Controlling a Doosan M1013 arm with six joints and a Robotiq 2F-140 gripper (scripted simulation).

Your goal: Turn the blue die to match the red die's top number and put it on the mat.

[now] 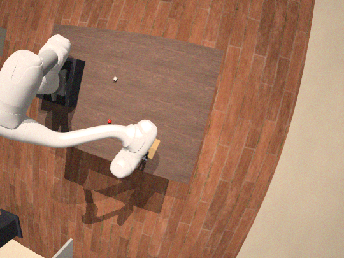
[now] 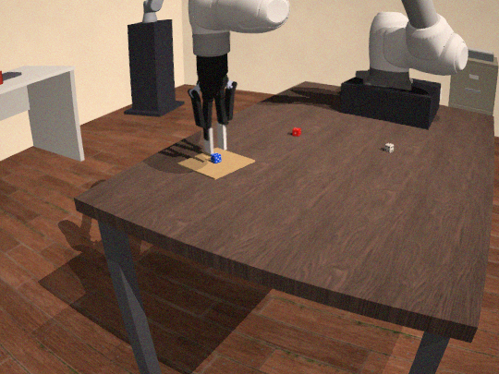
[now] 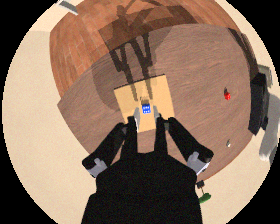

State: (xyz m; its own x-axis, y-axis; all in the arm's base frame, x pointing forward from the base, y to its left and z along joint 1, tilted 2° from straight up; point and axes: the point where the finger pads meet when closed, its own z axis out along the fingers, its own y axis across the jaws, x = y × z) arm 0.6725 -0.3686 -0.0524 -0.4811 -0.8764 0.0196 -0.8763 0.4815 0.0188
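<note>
Right now the blue die is 5 cm below my hand. Also, from my hand: white die (41 cm to the left, 25 cm behind, 6 cm below); then tan mat (7 cm below); then red die (27 cm behind, 13 cm to the left, 6 cm below).
</note>
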